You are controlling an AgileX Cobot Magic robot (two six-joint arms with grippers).
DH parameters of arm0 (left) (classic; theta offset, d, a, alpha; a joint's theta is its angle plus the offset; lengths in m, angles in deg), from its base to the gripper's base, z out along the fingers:
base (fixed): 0 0 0 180
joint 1: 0 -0.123 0 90
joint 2: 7.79 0 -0.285 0
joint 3: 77.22 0 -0.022 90
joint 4: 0 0.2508 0 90
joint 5: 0 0 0.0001 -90
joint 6: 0 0.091 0 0
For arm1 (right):
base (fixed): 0 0 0 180
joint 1: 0 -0.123 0 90
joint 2: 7.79 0 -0.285 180
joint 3: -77.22 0 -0.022 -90
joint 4: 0 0.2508 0 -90
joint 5: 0 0 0.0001 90
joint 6: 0 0.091 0 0
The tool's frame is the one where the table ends.
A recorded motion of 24 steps. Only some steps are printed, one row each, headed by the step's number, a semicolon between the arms.
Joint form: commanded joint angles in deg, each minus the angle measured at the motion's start. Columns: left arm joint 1, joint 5, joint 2, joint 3, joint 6, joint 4; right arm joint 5, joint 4, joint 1, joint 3, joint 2, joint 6.
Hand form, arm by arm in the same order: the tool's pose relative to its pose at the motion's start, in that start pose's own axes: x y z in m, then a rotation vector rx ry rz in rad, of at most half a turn. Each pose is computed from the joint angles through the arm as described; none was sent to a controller.
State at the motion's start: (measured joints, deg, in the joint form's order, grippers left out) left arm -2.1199 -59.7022 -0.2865 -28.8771 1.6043 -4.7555; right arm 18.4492 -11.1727 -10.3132 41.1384 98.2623 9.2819
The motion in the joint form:
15: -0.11 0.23 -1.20 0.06 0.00 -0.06; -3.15 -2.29 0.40 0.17 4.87 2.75
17: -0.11 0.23 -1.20 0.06 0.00 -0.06; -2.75 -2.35 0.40 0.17 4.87 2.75
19: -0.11 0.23 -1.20 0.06 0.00 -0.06; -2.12 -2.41 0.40 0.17 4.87 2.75
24: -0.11 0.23 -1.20 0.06 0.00 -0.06; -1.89 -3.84 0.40 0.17 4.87 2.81
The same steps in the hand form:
15: 0.0014 -0.0003 -0.0027 -0.0007 -0.0240 0.0001; 0.0027 -0.0006 0.0223 0.0019 0.0261 0.0113
17: 0.0014 -0.0003 -0.0027 -0.0007 -0.0240 0.0001; 0.0033 -0.0007 0.0223 0.0035 0.0329 0.0103
19: 0.0014 -0.0003 -0.0027 -0.0007 -0.0240 0.0001; 0.0043 -0.0010 0.0223 0.0060 0.0436 0.0092
24: 0.0014 -0.0003 -0.0027 -0.0007 -0.0240 0.0001; 0.0045 -0.0017 0.0223 0.0133 0.0462 -0.0138

